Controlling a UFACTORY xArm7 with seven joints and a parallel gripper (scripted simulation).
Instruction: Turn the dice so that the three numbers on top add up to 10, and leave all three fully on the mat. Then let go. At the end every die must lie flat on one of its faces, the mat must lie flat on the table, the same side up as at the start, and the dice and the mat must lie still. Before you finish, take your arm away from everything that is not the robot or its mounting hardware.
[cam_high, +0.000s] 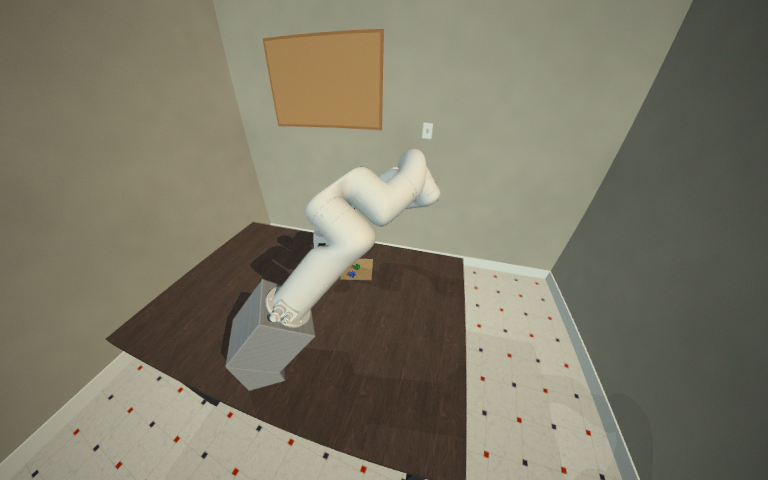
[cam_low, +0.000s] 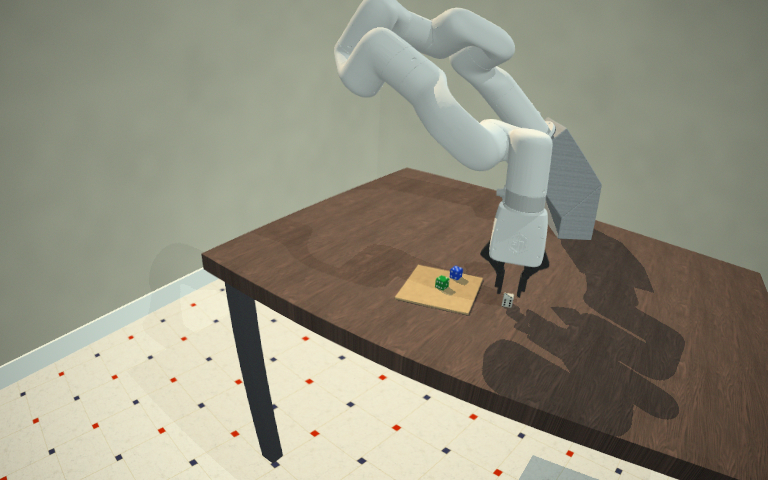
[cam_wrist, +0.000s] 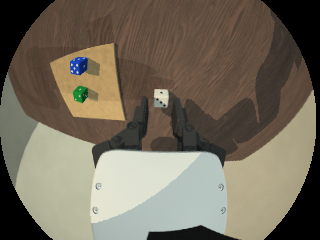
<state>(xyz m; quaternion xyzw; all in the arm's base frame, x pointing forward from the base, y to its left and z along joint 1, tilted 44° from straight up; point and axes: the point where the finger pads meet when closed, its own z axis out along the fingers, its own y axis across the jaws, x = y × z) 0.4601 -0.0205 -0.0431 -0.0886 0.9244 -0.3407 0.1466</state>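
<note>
Right now my hand is 4 cm above the white die. From my hand the other things lie so: green die (1 cm behind, 13 cm to the right, 3 cm below); tan mat (13 cm to the right, 5 cm below); blue die (5 cm behind, 12 cm to the right, 3 cm below).
</note>
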